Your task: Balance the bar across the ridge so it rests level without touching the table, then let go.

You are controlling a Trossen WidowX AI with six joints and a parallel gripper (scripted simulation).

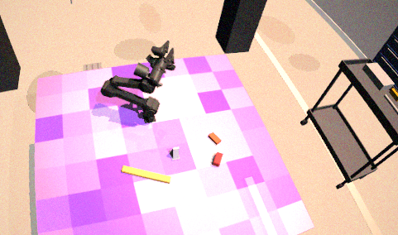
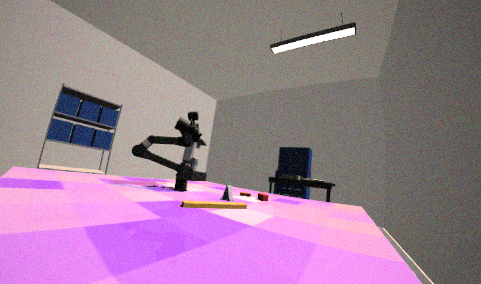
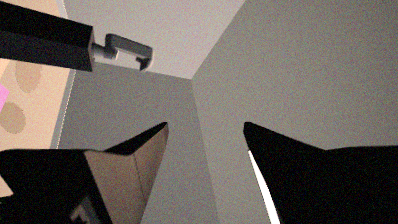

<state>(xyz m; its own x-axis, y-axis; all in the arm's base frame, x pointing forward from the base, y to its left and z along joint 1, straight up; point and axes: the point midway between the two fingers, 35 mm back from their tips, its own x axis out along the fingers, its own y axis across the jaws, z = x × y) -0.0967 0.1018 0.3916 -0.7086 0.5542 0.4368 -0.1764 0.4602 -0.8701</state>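
Right now my gripper tip is 460 mm short of the long bar, 400 mm above it and 210 mm to the left of it. Also, from my gripper tip: red block (460 mm ahead, 390 mm below, 160 mm to the left); orange block (400 mm below, 340 mm ahead, 190 mm to the left).
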